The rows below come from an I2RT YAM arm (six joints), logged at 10 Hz.
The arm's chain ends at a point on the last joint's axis. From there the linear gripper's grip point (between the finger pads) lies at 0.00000 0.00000 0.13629 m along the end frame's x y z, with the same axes.
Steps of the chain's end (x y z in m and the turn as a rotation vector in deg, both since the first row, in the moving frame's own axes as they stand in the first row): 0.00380 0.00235 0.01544 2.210 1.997 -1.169; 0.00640 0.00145 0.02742 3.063 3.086 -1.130; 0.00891 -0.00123 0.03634 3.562 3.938 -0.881; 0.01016 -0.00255 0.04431 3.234 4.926 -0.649; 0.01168 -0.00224 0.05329 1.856 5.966 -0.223; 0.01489 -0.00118 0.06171 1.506 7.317 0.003; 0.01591 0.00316 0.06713 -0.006 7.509 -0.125; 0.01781 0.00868 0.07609 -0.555 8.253 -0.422; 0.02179 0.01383 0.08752 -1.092 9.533 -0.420
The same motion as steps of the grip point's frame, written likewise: 0.00849 -0.00295 0.01526 2.210 1.997 -1.169; 0.01366 -0.00590 0.02703 3.063 3.086 -1.130; 0.01820 -0.00976 0.03576 3.562 3.938 -0.881; 0.02181 -0.01030 0.04359 3.234 4.926 -0.649; 0.02583 -0.00667 0.05248 1.856 5.966 -0.223; 0.03225 -0.00475 0.06055 1.506 7.317 0.003; 0.03372 0.00315 0.06596 -0.006 7.509 -0.125; 0.03738 0.00992 0.07467 -0.555 8.253 -0.422; 0.04437 0.01633 0.08561 -1.092 9.533 -0.420
